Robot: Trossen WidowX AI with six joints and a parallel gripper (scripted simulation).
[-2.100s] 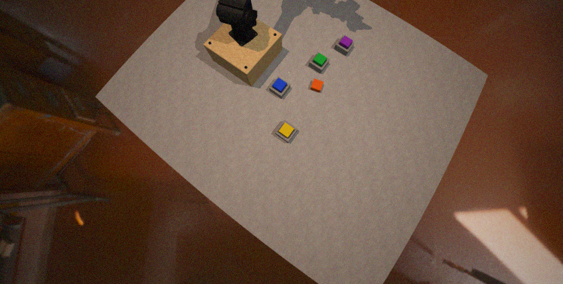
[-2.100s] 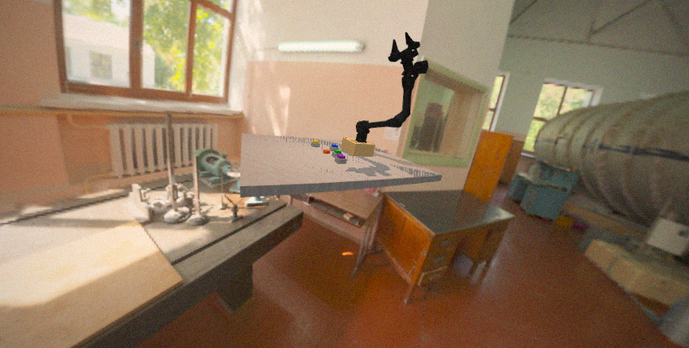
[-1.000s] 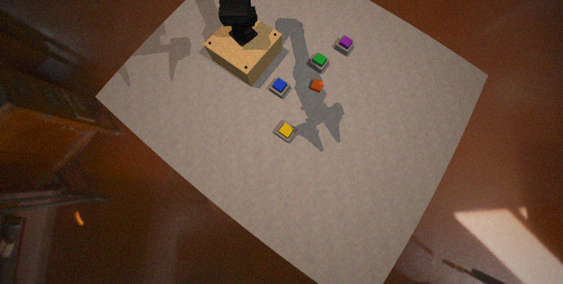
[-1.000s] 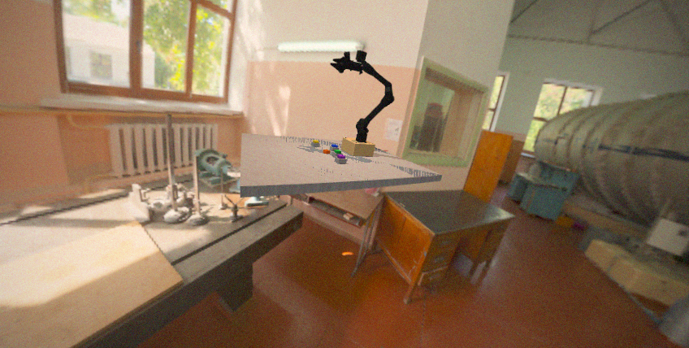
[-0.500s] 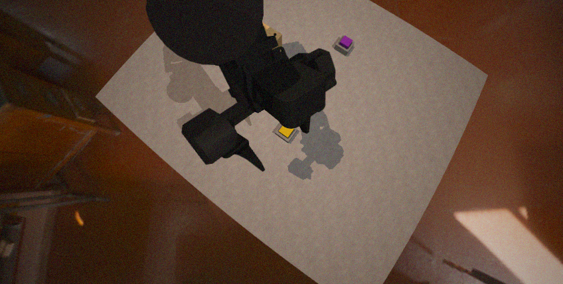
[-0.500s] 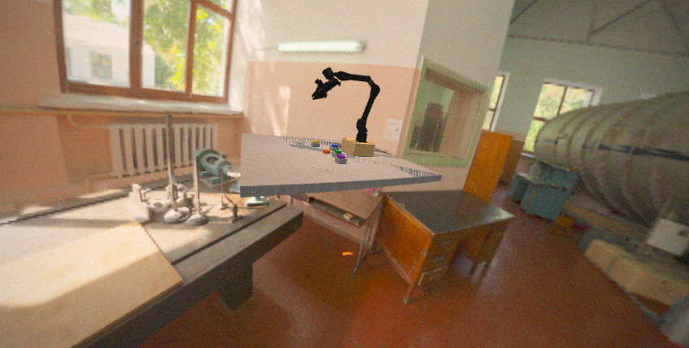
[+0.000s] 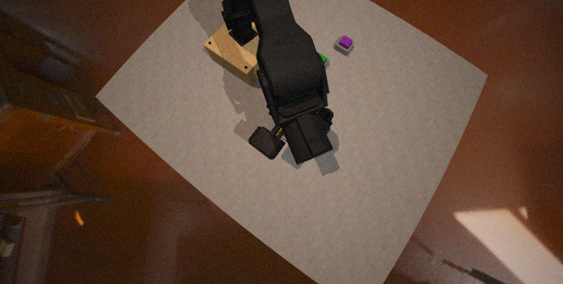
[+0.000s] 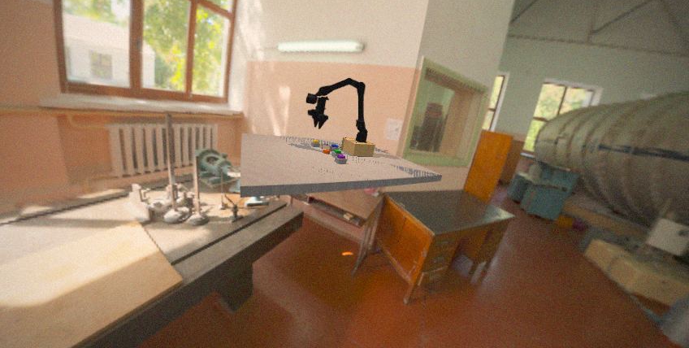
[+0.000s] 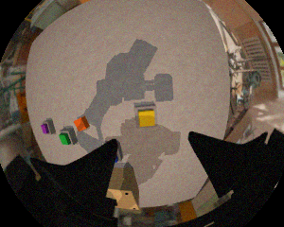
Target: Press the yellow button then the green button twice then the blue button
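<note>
My gripper tip is 100 mm above the yellow button. Also, from my gripper tip: green button 240 mm to the left, 100 mm below, 100 mm behind; blue button 120 mm behind, 100 mm below, 80 mm to the left; small orange block 180 mm to the left, 120 mm below, 50 mm behind.
</note>
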